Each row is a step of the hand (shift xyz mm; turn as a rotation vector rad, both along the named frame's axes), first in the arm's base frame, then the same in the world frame.
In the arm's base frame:
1: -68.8 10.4 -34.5 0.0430 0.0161 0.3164
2: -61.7 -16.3 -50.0 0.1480 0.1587 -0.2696
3: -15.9 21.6 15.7 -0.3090 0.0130 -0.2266
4: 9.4 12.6 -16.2 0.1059 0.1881 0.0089
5: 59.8 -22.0 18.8 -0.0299 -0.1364 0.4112
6: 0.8 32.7 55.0 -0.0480 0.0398 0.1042
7: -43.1 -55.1 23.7 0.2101 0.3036 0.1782
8: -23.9 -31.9 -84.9 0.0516 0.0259 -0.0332
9: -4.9 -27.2 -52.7 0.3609 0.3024 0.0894
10: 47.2 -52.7 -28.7 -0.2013 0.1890 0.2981
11: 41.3 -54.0 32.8 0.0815 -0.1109 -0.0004
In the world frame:
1: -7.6 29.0 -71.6 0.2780 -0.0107 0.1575
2: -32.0 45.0 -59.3 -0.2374 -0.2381 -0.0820
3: 25.6 -6.7 -16.3 -0.1094 0.1513 -0.3349
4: -13.5 -17.1 -6.1 0.0356 -0.2128 -0.0113
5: -7.5 -15.8 64.1 0.3374 0.1631 0.2194
6: 59.6 -22.0 7.3 0.1207 0.0052 -0.0124
7: 16.9 71.7 5.3 0.1939 -0.3522 0.0802
8: -79.6 32.3 -37.7 -0.0371 -0.0540 0.0119
9: -54.6 20.2 -12.2 0.0689 -0.4475 0.1571
10: -56.3 12.2 50.1 0.3876 -0.0080 -0.1216
11: 0.5 22.1 72.2 -0.0591 0.0414 0.1172

